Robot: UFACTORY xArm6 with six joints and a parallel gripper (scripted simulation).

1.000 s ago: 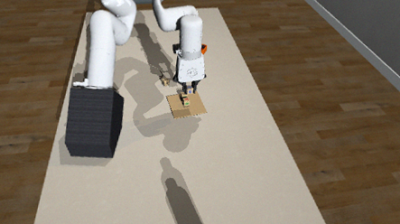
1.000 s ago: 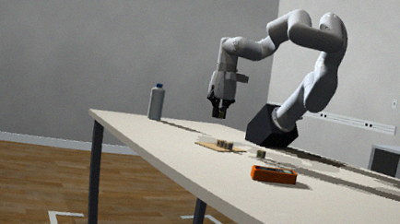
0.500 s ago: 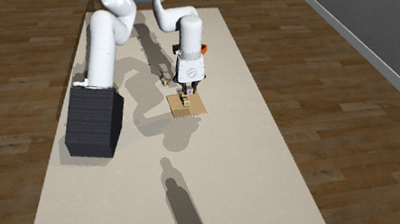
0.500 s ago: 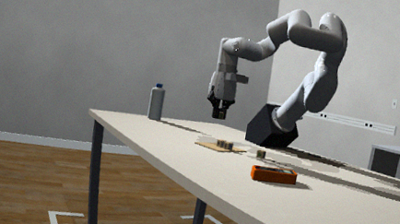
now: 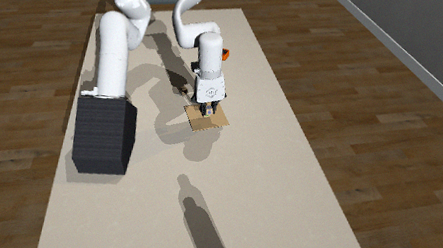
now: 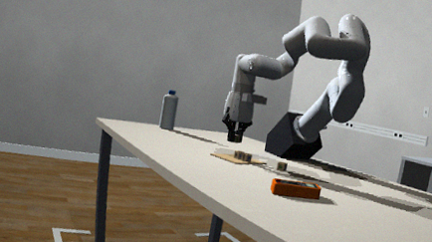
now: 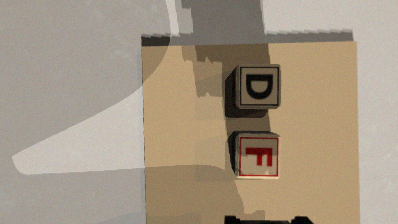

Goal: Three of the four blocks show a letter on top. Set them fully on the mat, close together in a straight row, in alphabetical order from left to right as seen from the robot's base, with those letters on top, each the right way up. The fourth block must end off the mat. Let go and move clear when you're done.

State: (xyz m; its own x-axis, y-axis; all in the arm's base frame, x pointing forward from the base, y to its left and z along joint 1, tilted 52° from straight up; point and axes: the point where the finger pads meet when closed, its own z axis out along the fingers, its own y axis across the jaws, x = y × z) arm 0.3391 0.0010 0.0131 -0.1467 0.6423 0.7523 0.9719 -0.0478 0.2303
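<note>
The thin mat lies 70 mm below my hand and 40 mm to the left of it. Also, from my hand: grey bottle (660 mm to the right, 20 mm above, 10 mm ahead).
</note>
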